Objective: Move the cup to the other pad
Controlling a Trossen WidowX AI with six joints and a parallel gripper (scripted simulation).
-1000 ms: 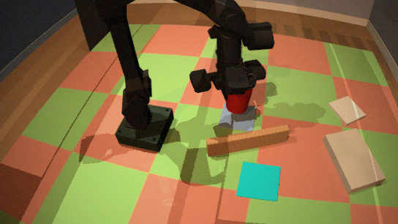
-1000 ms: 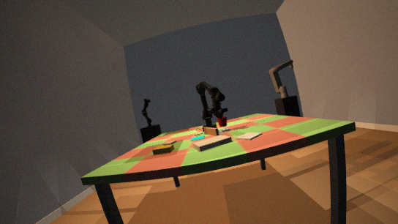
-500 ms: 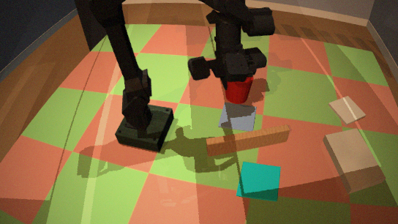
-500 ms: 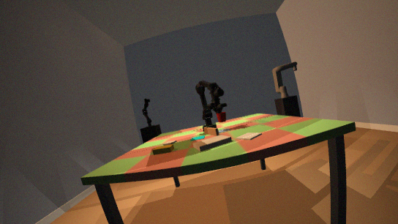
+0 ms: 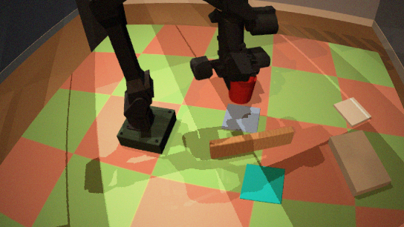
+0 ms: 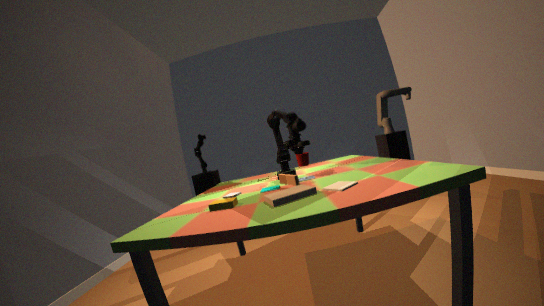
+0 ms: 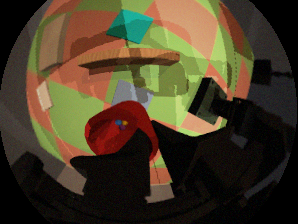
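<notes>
Now: gripper tip 190 mm to the left of the cyan pad, 120 mm short of it and 120 mm above it. From my gripper tip the other things lie so: wooden bar: 100 mm below, 90 mm to the right, 80 mm ahead; then red cup: 30 mm ahead, 10 mm to the left; then yellow block: 390 mm to the right, 340 mm ahead, 100 mm below.
</notes>
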